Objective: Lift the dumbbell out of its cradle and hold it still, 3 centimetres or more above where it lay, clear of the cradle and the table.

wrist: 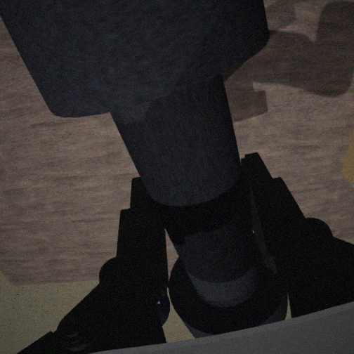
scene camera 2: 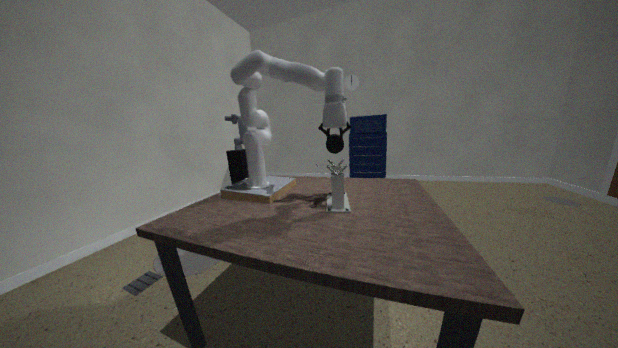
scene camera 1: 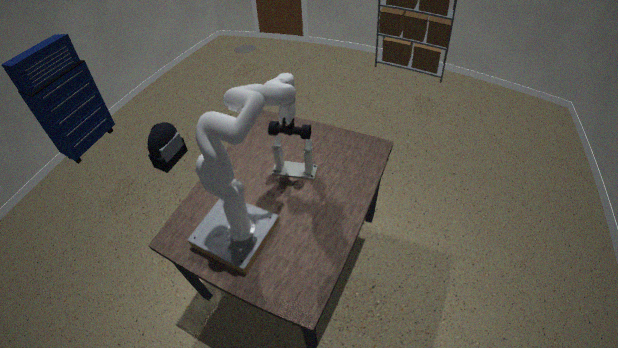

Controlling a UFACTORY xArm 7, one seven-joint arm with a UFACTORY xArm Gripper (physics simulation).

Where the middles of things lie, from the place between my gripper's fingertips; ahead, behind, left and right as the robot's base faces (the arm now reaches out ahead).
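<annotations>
Counted from my hand, the pale cradle [scene camera 1: 307, 170] is 10 mm ahead and 170 mm below. The black dumbbell [wrist: 160, 76] is 10 mm above my hand. Going by their middles, of the things named here the black dumbbell is the nearest to my hand.
</annotations>
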